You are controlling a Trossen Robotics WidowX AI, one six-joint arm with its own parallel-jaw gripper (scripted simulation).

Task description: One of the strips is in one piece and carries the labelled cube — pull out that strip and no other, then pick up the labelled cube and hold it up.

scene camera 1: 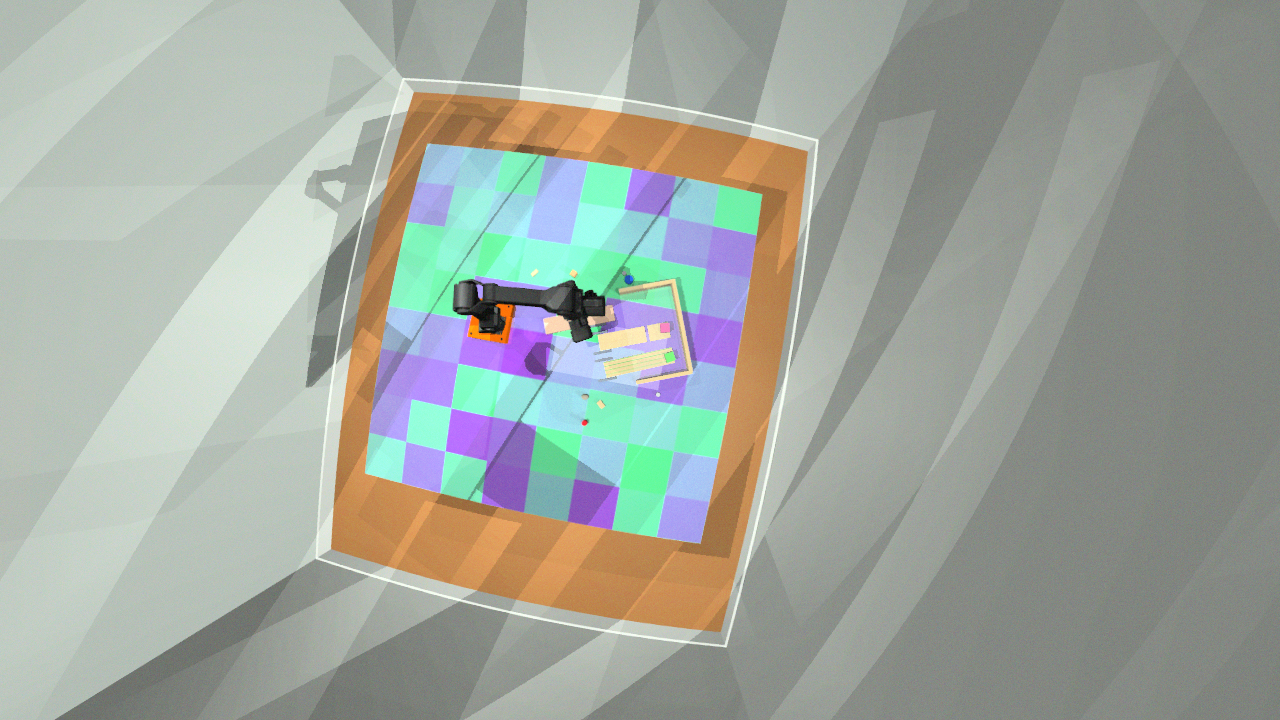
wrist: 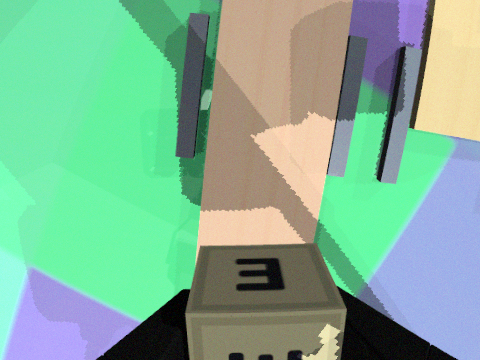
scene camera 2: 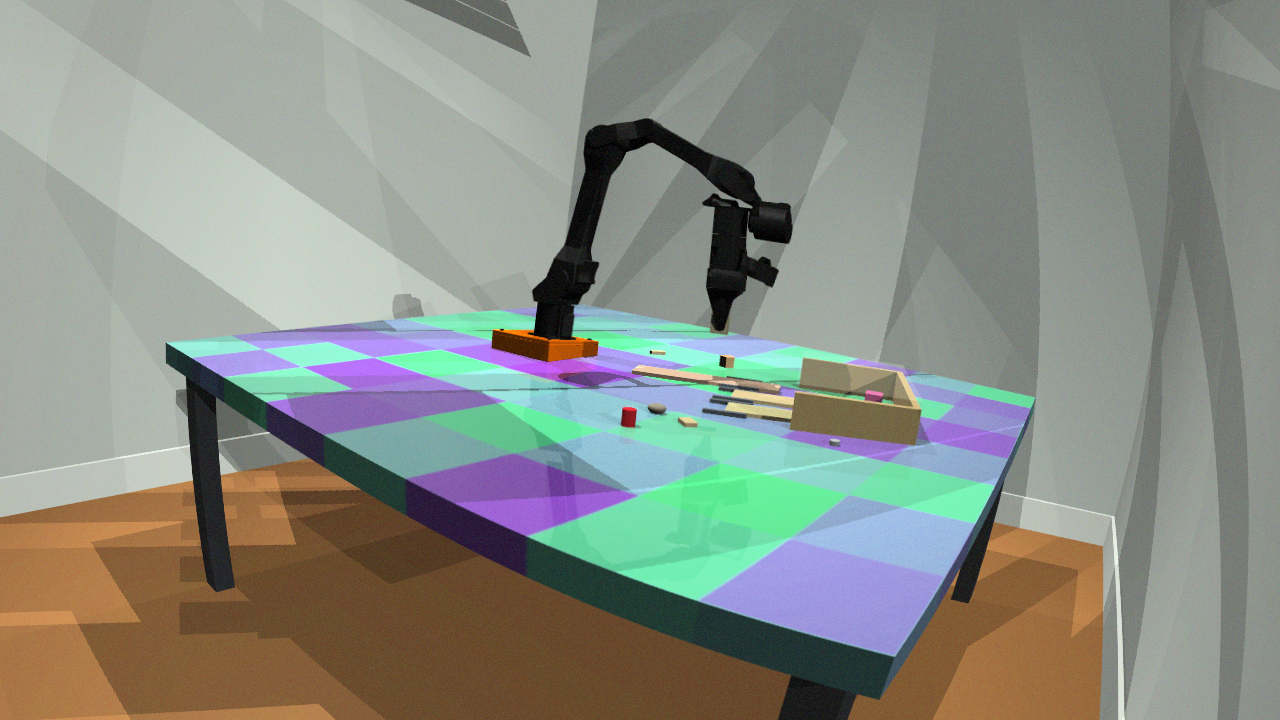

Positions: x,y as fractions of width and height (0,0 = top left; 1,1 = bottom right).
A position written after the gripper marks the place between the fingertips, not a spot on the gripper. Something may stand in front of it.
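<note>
A labelled cube (wrist: 0.51,0.82) is held by the gripper (scene camera 2: 0.56,0.46), which also appears in the wrist view (wrist: 0.54,0.84). A tan strip (wrist: 0.58,0.23) is visible too.
</note>
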